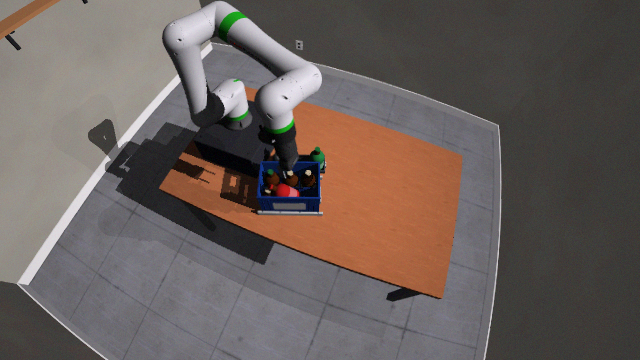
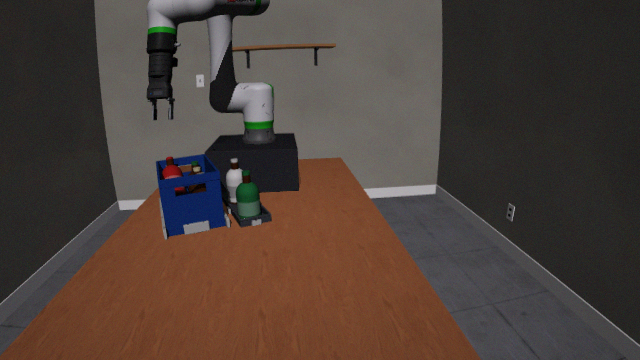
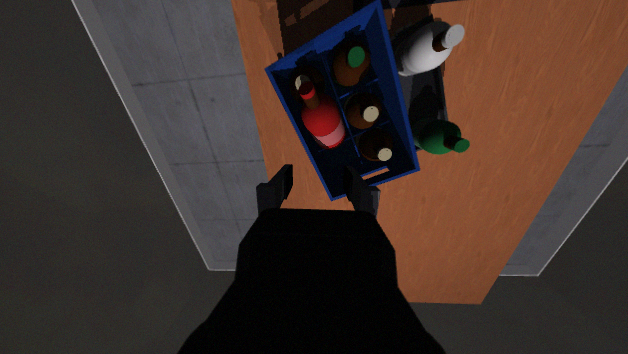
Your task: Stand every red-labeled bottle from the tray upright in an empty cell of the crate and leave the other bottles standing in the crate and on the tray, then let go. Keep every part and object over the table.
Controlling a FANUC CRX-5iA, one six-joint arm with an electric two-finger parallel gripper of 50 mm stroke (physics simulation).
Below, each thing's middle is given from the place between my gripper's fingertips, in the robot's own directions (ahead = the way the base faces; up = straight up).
Right now the red-labeled bottle [image 3: 320, 115] is 20 mm behind my hand and 210 mm below it. From my hand the other things lie so: green-capped brown bottle [image 3: 351, 62]: 130 mm behind, 50 mm to the left, 250 mm below.
